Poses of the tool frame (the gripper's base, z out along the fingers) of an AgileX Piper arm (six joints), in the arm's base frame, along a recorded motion.
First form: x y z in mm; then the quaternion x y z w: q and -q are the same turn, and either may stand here.
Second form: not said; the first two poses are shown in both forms.
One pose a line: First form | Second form
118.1 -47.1 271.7 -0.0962 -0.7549 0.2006 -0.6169 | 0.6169 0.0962 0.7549 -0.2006 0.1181 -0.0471 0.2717
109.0 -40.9 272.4 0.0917 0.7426 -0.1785 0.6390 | 0.6390 0.0917 0.7426 -0.1785 0.1090 -0.0409 0.2724
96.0 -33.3 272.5 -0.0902 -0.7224 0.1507 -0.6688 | 0.6688 0.0902 0.7224 -0.1507 0.0960 -0.0333 0.2725
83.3 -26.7 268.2 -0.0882 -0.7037 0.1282 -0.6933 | 0.6933 0.0882 0.7037 -0.1282 0.0833 -0.0267 0.2682
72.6 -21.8 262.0 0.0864 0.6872 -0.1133 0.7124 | 0.7124 0.0864 0.6872 -0.1133 0.0726 -0.0218 0.2620
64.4 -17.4 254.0 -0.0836 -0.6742 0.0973 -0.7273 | 0.7273 0.0836 0.6742 -0.0973 0.0644 -0.0174 0.2540
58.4 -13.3 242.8 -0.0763 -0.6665 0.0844 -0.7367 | 0.7367 0.0763 0.6665 -0.0844 0.0584 -0.0133 0.2428
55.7 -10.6 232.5 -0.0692 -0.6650 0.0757 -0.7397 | 0.7397 0.0692 0.6650 -0.0757 0.0557 -0.0106 0.2325
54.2 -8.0 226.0 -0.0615 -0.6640 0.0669 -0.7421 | 0.7421 0.0615 0.6640 -0.0669 0.0542 -0.0080 0.2260
